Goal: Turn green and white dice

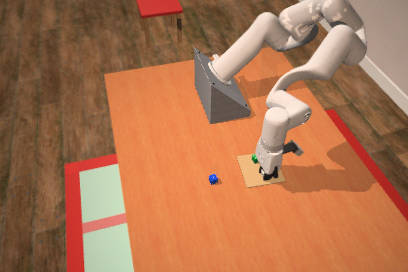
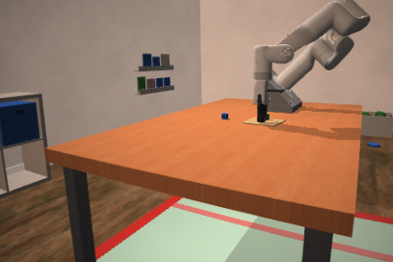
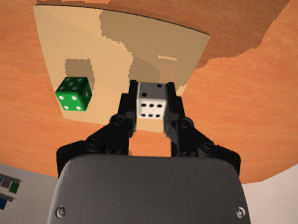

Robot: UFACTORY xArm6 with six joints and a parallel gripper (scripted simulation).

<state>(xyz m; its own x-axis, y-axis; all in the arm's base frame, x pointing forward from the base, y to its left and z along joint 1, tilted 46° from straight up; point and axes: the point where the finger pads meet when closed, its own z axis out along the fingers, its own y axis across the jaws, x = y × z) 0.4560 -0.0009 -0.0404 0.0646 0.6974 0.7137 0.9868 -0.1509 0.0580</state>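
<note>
My hand is 10 mm above the white die. From my hand the other things lie so: tan mat 40 mm behind, 30 mm below; then green die 70 mm behind, 10 mm to the left, 10 mm below; then blue die 180 mm to the right, 60 mm behind, 20 mm below.
</note>
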